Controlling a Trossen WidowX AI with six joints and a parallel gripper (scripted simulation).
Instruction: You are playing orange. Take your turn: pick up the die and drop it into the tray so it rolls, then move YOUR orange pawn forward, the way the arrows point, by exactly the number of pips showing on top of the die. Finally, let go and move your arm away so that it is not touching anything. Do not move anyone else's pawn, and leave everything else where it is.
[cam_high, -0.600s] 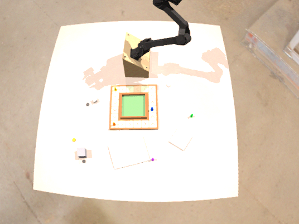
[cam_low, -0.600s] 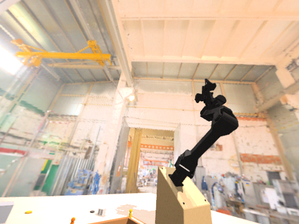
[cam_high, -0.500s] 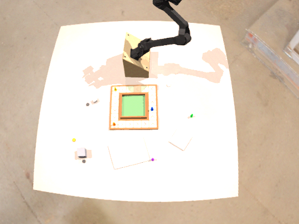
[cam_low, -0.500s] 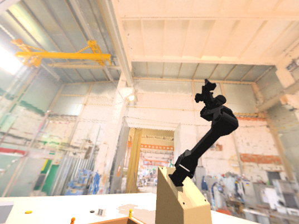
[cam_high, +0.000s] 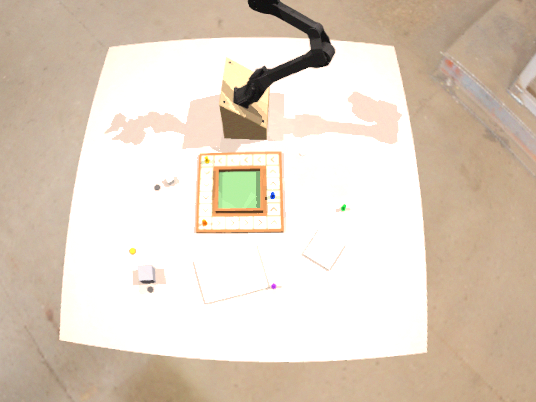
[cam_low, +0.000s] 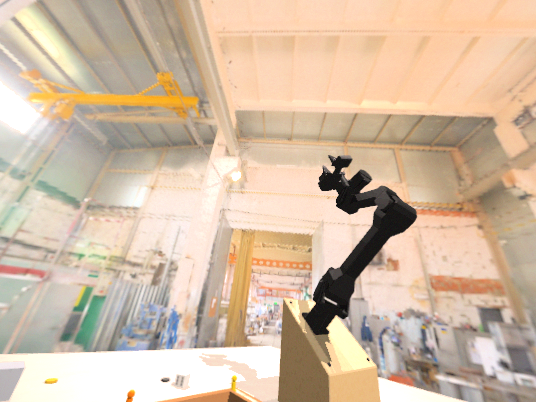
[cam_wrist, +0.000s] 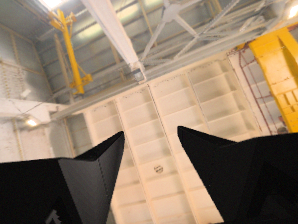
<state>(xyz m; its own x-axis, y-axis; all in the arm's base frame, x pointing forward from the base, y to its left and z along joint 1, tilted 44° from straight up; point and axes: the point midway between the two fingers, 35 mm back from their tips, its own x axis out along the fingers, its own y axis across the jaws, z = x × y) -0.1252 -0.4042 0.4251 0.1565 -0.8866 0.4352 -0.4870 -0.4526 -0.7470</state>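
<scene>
Now: gripper tip 33 cm short of the white die, 23 cm to the left of it and 78 cm above it. From my gripper tip the other things lie so: yellow pawn: 26 cm ahead, 11 cm to the right, 77 cm below; then blue pawn: 39 cm ahead, 12 cm to the left, 77 cm below; then green tray: 37 cm ahead, 1 cm to the left, 79 cm below.
</scene>
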